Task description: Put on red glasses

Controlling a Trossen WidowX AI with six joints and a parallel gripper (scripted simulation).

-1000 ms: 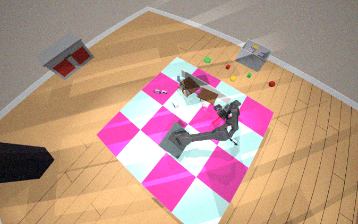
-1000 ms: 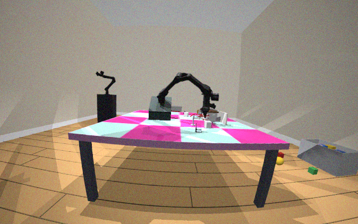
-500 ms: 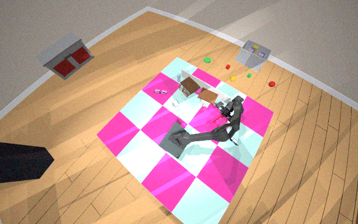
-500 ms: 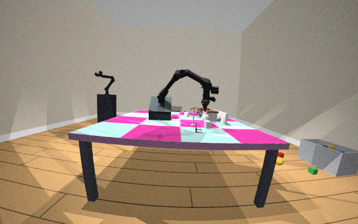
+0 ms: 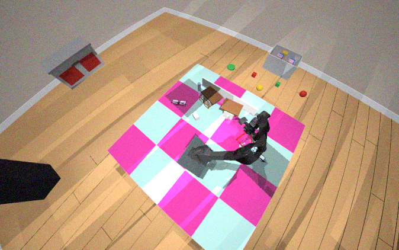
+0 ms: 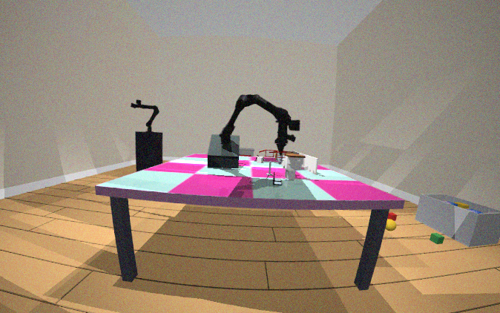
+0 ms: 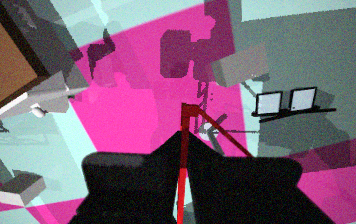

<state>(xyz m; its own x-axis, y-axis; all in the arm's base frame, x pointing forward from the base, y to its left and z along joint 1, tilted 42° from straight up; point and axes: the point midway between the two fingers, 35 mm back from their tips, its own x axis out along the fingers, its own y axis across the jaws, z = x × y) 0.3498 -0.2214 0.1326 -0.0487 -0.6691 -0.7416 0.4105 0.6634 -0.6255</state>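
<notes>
Now: gripper tip 70 mm past the grey stand, 30 mm to the left of it and 100 mm above it. From my gripper tip the other things lie so: grey panel 280 mm ahead, 290 mm to the left, 70 mm below.
</notes>
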